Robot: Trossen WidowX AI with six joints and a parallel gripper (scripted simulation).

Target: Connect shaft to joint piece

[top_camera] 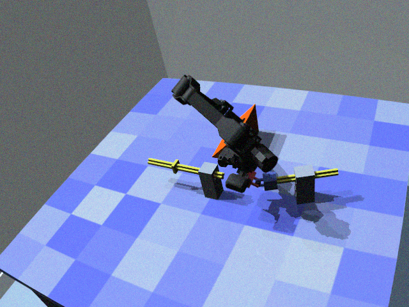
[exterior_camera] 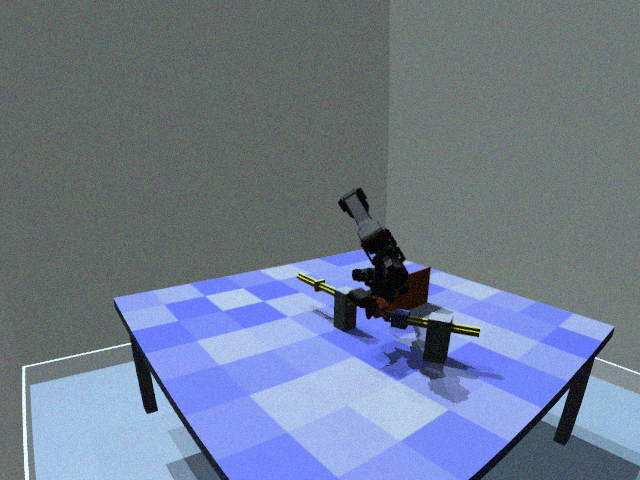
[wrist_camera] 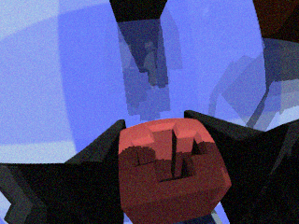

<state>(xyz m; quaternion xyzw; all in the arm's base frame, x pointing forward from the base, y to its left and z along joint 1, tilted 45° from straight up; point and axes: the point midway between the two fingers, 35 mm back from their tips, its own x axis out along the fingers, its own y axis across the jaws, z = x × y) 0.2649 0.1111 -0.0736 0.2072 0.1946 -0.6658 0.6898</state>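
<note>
Right now the red square joint piece is 2 cm to the left of my gripper tip and 3 cm above it.
</note>
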